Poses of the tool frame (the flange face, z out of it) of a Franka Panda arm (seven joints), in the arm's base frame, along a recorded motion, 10 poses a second.
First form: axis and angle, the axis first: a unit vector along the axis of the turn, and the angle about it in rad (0 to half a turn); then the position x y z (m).
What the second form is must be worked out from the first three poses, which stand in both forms.
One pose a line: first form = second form
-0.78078, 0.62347, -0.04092, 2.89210, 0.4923, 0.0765, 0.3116 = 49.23, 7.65, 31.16, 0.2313, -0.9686, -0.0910, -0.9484, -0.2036, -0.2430
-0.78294, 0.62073, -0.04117, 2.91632, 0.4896, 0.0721, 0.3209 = 48.96, 7.21, 32.09, 0.2358, -0.9689, -0.0750, -0.9505, -0.2139, -0.2254
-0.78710, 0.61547, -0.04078, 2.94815, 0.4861, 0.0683, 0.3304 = 48.61, 6.83, 33.04, 0.2462, -0.9677, -0.0547, -0.9520, -0.2308, -0.2010
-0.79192, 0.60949, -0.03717, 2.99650, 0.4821, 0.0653, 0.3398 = 48.21, 6.53, 33.98, 0.2582, -0.9656, -0.0296, -0.9549, -0.2504, -0.1596
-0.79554, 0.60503, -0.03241, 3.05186, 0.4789, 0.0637, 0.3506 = 47.89, 6.37, 35.06, 0.2673, -0.9636, -0.0028, -0.9578, -0.2653, -0.1104
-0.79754, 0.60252, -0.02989, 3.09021, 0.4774, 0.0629, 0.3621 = 47.74, 6.29, 36.21, 0.2726, -0.9620, 0.0167, -0.9589, -0.2731, -0.0770
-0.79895, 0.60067, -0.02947, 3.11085, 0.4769, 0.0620, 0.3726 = 47.69, 6.20, 37.26, 0.2768, -0.9605, 0.0286, -0.9587, -0.2781, -0.0600
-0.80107, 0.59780, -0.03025, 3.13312, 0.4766, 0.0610, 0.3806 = 47.66, 6.10, 38.06, 0.2834, -0.9580, 0.0434, -0.9575, -0.2852, -0.0430
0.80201, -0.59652, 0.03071, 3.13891, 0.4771, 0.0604, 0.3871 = 47.71, 6.04, 38.71, 0.2864, -0.9567, 0.0509, -0.9569, -0.2883, -0.0345
